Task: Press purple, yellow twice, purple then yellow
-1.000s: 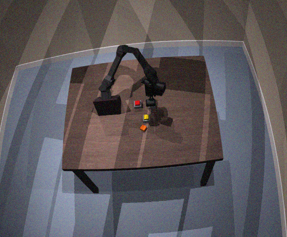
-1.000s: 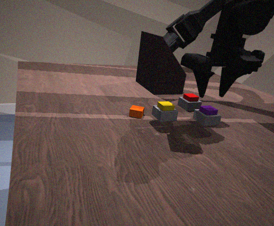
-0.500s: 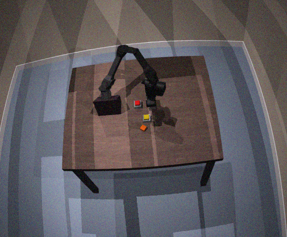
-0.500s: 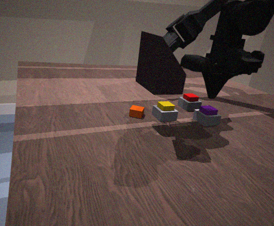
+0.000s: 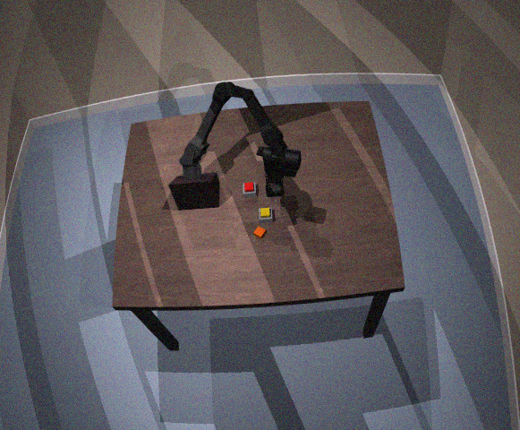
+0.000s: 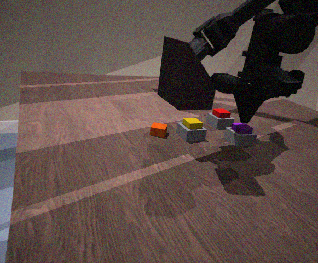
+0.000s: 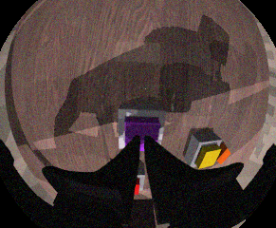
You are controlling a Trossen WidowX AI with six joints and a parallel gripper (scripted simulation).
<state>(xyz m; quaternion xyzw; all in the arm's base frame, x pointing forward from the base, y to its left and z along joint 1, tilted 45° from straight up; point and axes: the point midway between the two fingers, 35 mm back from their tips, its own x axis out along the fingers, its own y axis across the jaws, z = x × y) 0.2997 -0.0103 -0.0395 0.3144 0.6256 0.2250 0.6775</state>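
My gripper tip is 1 cm above the purple button. Round my gripper tip: red button: 10 cm behind, 2 cm to the left, 1 cm below; then orange block: 8 cm behind, 16 cm to the right, 4 cm below; then yellow button: 5 cm behind, 10 cm to the right, 1 cm below.
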